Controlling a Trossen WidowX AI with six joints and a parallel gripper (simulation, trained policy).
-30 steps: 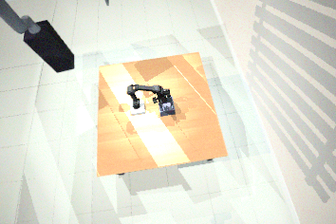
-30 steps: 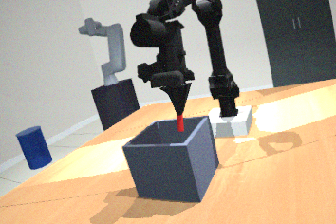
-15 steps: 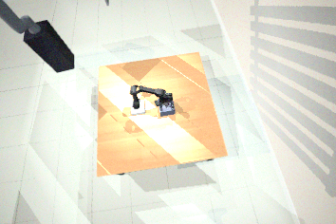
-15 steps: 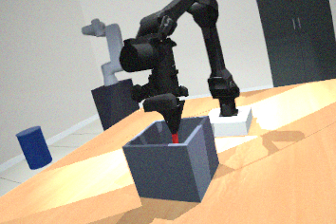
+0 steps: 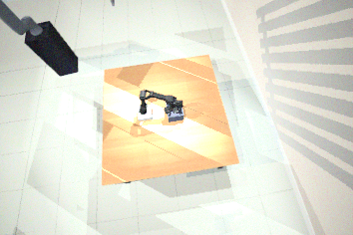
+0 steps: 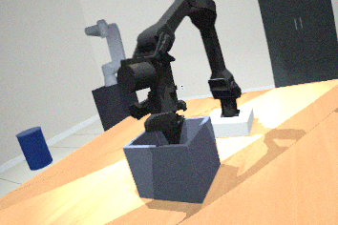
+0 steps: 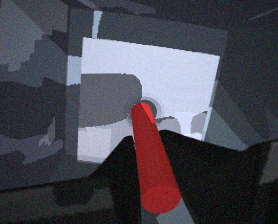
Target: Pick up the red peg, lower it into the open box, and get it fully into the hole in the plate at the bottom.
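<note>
The red peg lies right at my gripper tip. From my gripper tip the other things lie so: plate (5 cm below, 1 cm to the right).
</note>
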